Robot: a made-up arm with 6 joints. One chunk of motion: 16 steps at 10 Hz.
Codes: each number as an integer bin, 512 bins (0 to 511) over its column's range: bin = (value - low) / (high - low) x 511, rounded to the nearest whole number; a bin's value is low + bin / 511 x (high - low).
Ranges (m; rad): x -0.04..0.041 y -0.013..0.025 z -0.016..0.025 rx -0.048..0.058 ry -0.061..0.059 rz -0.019..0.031
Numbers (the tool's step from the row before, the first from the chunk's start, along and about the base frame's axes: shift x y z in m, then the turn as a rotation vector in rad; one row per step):
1: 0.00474 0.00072 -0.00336 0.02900 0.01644 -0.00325
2: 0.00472 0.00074 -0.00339 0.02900 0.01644 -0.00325
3: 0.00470 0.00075 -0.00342 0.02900 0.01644 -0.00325
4: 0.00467 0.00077 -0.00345 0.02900 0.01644 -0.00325
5: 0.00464 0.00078 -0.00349 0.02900 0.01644 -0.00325
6: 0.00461 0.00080 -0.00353 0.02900 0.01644 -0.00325
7: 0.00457 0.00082 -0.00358 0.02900 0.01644 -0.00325
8: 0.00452 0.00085 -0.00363 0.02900 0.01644 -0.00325
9: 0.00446 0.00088 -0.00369 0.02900 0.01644 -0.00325
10: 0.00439 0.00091 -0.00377 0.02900 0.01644 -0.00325
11: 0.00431 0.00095 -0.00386 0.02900 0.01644 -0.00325
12: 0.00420 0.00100 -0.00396 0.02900 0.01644 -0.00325
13: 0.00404 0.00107 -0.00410 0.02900 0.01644 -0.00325
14: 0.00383 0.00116 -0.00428 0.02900 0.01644 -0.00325
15: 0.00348 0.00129 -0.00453 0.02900 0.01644 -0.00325
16: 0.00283 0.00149 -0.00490 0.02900 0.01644 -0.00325
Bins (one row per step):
1: 282 184 158 371 330 161
2: 282 185 157 371 330 161
3: 282 185 157 371 330 161
4: 282 185 156 371 330 161
5: 282 185 156 371 330 161
6: 281 186 155 371 330 161
7: 281 186 155 371 330 161
8: 281 186 154 371 330 161
9: 280 187 153 371 330 161
10: 280 187 152 371 330 161
11: 280 188 151 371 330 161
12: 279 188 150 371 330 161
13: 278 189 148 371 330 161
14: 277 190 146 371 330 161
15: 274 192 143 371 330 161
16: 270 195 138 371 330 161

